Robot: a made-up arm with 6 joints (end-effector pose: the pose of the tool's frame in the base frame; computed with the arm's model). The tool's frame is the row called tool. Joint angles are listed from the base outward.
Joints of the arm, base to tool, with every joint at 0 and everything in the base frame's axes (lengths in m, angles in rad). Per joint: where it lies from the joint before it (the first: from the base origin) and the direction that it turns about. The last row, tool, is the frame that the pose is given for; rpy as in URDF.
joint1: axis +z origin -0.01 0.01 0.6
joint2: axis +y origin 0.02 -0.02 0
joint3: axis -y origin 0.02 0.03 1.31
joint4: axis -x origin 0 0 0.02
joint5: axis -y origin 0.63 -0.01 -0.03
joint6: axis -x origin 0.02 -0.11 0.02
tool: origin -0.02 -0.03 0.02 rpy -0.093 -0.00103 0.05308
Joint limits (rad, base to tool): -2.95..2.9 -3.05..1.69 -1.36..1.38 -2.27..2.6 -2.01..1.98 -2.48..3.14
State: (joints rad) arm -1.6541 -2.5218 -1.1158 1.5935 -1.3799 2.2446
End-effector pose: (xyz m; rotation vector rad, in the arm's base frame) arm 0.0406 0.7620 0.2142 -0.0863 -2.8096 0.9219
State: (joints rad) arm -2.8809 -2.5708 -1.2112 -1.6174 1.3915 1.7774
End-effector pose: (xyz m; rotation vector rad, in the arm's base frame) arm 0.4925 0.1065 0.0656 0.8917 0.8911 1.8319
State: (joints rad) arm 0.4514 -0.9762 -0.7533 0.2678 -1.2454 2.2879
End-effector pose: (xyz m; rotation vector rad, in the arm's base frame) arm -0.3517 -0.2419 1.5180 -2.5555 0.2670 1.3562
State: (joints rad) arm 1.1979 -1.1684 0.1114 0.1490 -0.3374 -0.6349
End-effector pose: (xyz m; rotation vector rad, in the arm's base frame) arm -0.2470 -0.9972 1.7495 0.9128 -0.6297 1.2746
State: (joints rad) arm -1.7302 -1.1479 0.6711 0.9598 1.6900 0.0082
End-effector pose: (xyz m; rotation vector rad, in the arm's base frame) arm 0.1139 1.4388 1.6977 2.7141 0.5488 -0.2578
